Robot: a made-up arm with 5 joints.
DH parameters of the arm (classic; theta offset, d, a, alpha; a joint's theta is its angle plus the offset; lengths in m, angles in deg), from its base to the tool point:
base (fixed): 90 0.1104 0 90
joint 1: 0 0.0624 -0.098 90
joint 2: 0 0.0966 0.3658 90
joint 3: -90 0.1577 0.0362 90
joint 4: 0 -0.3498 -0.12 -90
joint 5: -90 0.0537 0.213 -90
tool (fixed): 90 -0.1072 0 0
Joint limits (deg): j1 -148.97..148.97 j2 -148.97..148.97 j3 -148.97..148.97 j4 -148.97..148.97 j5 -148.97..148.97
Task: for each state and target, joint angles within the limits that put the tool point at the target. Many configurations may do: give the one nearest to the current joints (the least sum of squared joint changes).
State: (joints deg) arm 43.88 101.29 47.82 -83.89 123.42
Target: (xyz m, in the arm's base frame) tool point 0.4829 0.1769 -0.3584
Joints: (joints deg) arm 46.14 109.77 89.77 -100.14 118.22
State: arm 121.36 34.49 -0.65 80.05 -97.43
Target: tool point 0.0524 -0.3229 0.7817
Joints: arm 123.68 -12.27 -7.67 81.40 -87.59
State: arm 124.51 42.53 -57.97 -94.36 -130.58
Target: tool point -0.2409 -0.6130 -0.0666
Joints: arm 148.97 7.74 -66.04 -97.61 -127.54
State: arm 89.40 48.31 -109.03 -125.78 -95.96
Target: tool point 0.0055 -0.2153 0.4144
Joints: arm 86.01 86.58 -105.04 -129.89 -81.63
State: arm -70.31 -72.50 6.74 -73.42 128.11
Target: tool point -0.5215 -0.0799 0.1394
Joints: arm -66.02 -76.45 15.72 -88.72 75.77
